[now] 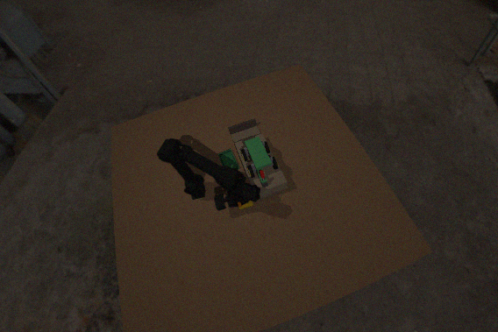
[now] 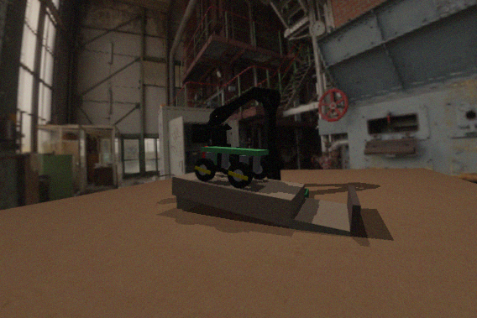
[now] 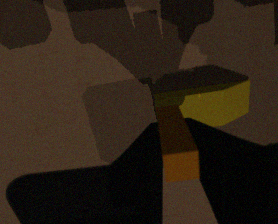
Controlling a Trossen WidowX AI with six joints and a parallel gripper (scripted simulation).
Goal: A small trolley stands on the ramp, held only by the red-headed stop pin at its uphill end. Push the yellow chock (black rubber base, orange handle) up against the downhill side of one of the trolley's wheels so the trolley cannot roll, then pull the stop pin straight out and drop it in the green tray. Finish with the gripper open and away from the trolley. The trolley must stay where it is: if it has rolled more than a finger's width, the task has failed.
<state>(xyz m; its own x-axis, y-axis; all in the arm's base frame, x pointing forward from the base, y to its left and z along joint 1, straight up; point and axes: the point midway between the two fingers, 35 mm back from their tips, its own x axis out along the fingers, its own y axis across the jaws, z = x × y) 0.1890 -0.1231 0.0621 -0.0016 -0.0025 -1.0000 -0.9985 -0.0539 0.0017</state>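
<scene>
My gripper tip is now 2 cm past the green tray, 25 cm to the right of it and 4 cm above it. Round my gripper tip: red-headed stop pin: 13 cm ahead, 5 cm to the left, 10 cm above; yellow chock: 2 cm ahead, 1 cm below; ramp: 13 cm ahead, 17 cm to the left, 2 cm above.
</scene>
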